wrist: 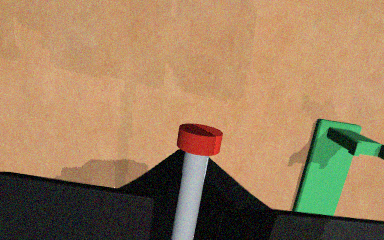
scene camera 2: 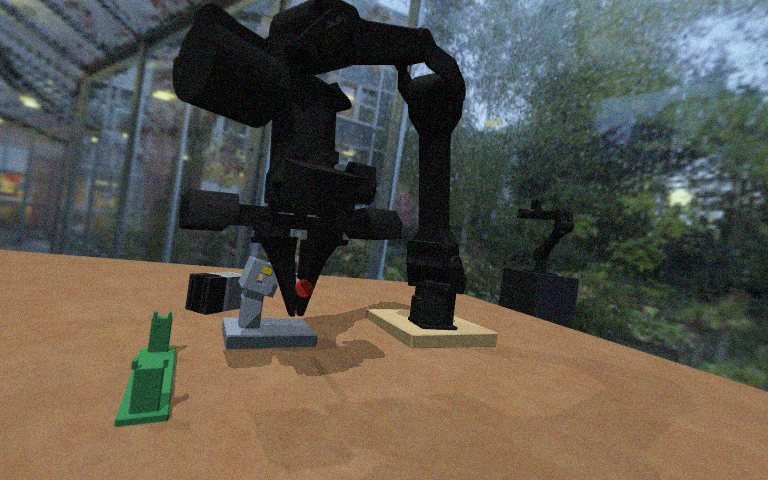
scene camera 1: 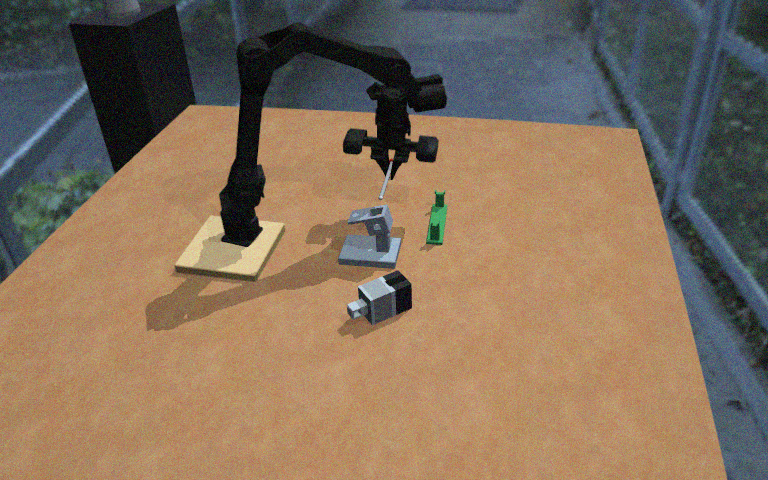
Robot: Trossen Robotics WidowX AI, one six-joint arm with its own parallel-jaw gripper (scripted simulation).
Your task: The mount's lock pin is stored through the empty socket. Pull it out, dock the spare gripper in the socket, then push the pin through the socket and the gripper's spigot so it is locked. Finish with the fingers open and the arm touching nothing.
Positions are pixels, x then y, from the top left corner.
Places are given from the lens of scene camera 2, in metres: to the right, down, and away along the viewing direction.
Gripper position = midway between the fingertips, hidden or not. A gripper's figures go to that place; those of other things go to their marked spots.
my gripper (scene camera 2: 295, 315): -0.08, 0.07, 0.31
spare gripper (scene camera 2: 208, 293): -0.27, 0.08, 0.53
